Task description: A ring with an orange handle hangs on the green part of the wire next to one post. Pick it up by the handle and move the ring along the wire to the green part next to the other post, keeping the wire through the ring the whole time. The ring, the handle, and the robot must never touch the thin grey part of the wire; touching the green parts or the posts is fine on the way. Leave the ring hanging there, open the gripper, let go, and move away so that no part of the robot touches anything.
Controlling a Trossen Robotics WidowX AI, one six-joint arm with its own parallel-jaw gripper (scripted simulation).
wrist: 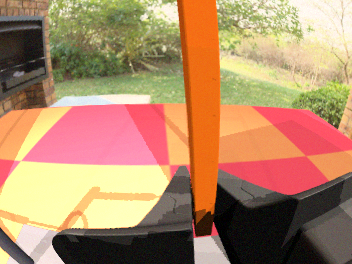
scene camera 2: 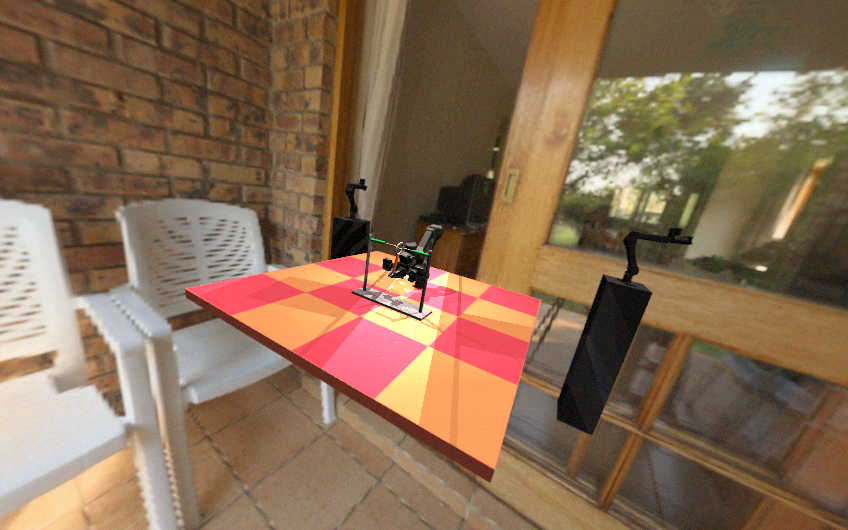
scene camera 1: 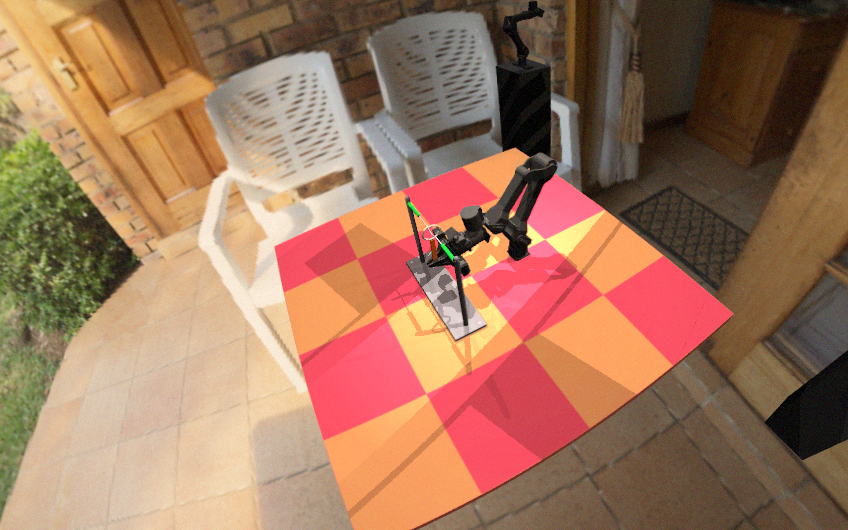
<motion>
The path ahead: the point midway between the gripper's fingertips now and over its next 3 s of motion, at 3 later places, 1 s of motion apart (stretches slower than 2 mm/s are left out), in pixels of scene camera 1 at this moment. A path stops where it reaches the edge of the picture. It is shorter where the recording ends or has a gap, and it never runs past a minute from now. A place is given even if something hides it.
My gripper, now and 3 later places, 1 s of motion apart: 427, 265; 437, 278; 440, 281; 443, 287
</motion>
